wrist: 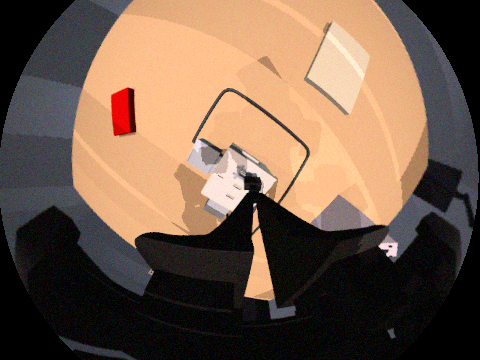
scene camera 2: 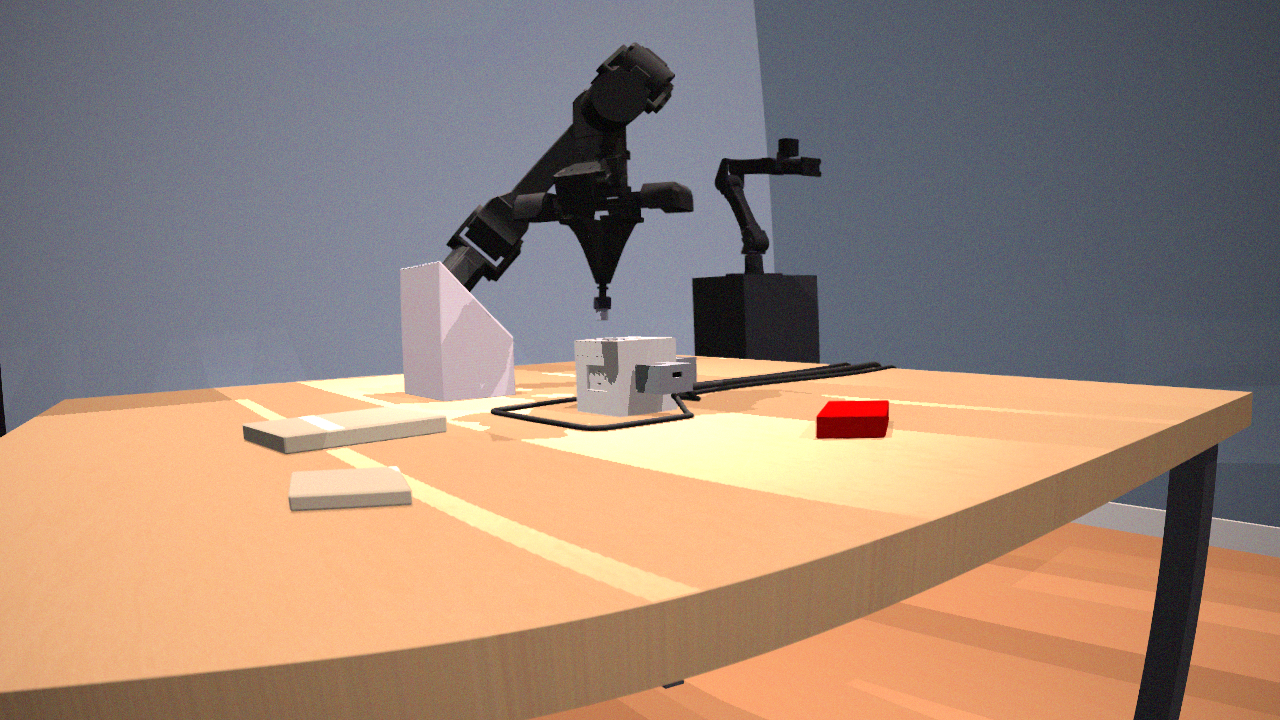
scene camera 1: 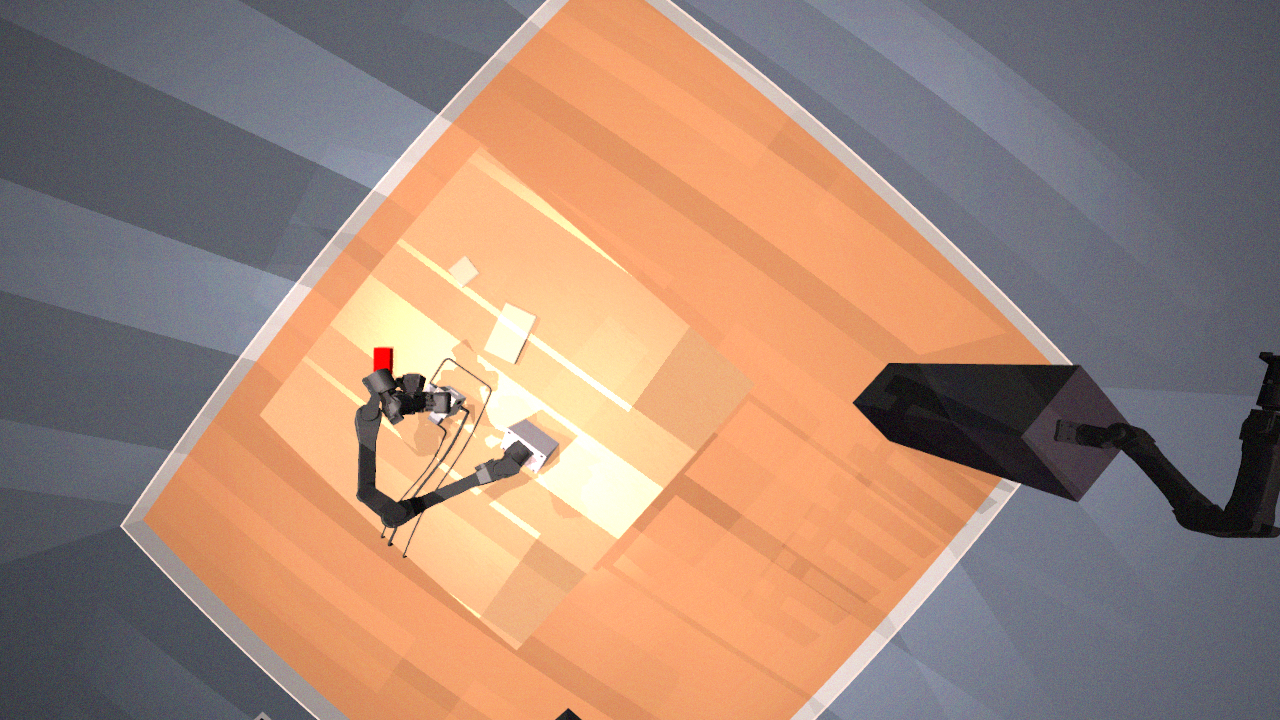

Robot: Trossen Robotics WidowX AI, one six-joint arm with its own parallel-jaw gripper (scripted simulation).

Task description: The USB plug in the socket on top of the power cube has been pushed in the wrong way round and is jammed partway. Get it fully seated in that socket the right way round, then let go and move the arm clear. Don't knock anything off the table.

Labels:
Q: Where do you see a red block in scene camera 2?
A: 838, 419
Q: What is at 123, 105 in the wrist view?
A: A red block.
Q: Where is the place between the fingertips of my gripper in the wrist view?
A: At 254, 197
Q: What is my gripper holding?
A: An usb plug.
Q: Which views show my gripper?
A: The wrist view, scene camera 2 and scene camera 1: all of them.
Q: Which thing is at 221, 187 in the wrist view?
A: A white power cube.

